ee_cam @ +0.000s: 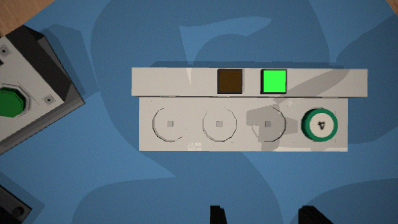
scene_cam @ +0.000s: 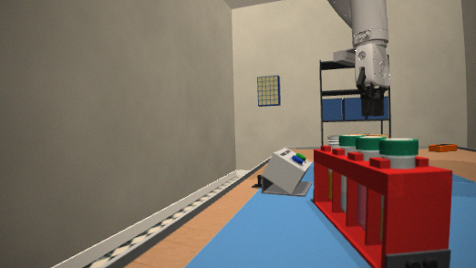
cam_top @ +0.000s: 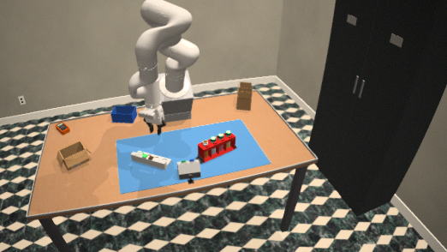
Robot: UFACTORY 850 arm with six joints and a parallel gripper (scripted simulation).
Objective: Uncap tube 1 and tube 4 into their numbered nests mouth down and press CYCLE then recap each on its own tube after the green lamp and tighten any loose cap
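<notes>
Now: the tube cap 160 mm below my hand and 110 mm to the right of it. Round my hand: green ready key: 160 mm ahead, 130 mm to the left, 110 mm below; then key housing: 180 mm ahead, 160 mm to the left, 120 mm below; then blue cycle key: 180 mm to the left, 160 mm ahead, 110 mm below.
</notes>
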